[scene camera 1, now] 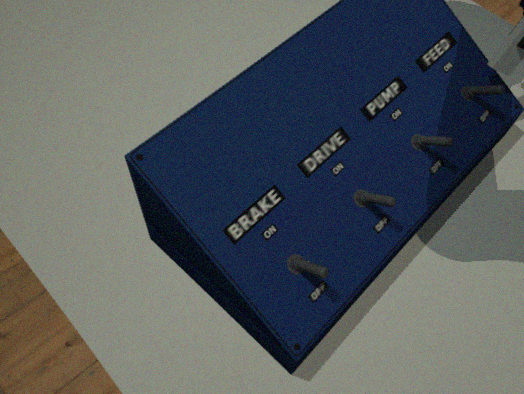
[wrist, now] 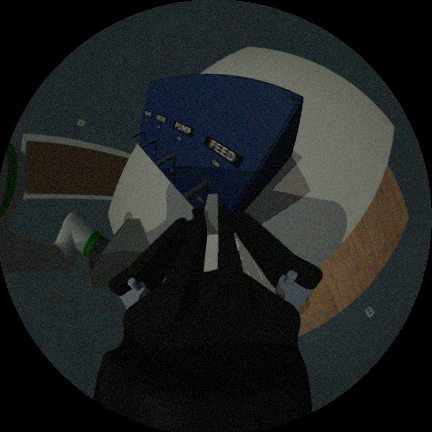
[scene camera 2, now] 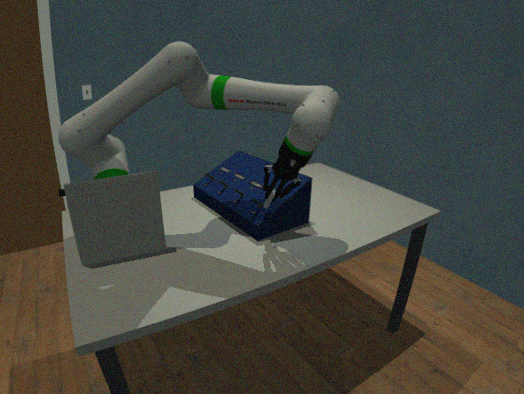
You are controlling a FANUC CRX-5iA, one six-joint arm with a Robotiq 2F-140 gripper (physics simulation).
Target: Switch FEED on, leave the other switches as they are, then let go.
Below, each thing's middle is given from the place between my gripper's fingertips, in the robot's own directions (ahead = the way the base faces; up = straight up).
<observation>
Right now the blue sloped switch box [scene camera 1: 271, 167] is 80 mm ahead of my hand, 220 mm to the left of it and 30 mm below it.
</observation>
